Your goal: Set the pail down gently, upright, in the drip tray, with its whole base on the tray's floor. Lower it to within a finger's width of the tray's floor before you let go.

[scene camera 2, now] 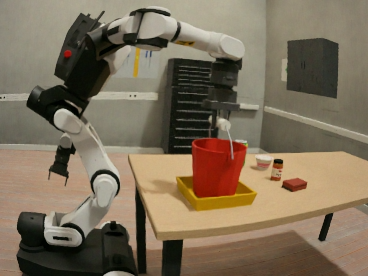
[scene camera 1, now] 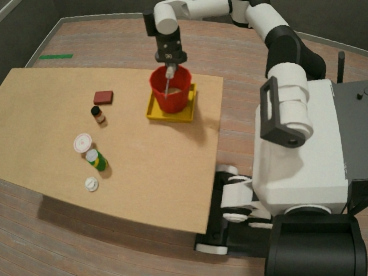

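The red pail [scene camera 1: 172, 102] [scene camera 2: 215, 172] stands upright or nearly so within the walls of the yellow drip tray [scene camera 1: 157, 117] [scene camera 2: 225, 202]. Its lower end is inside the tray in both views. The tray's near wall is close to its base in scene camera 2, and I cannot tell whether the base touches the tray's floor. The pail's thin handle [scene camera 1: 167, 87] [scene camera 2: 230, 142] is raised, with a white grip at its top. My gripper [scene camera 1: 171, 69] [scene camera 2: 219, 122] points down above the pail and is shut on the grip. The fingertips are partly hidden by the grip.
On the table [scene camera 1: 150, 185] [scene camera 2: 150, 172] are a dark red block [scene camera 1: 103, 97] [scene camera 2: 294, 184], a small black-capped bottle [scene camera 1: 98, 115] [scene camera 2: 277, 171], a white-and-pink cup [scene camera 1: 83, 143] [scene camera 2: 263, 162], a green can [scene camera 1: 98, 161] and a white round object [scene camera 1: 91, 184]. The tray is near the table's corner.
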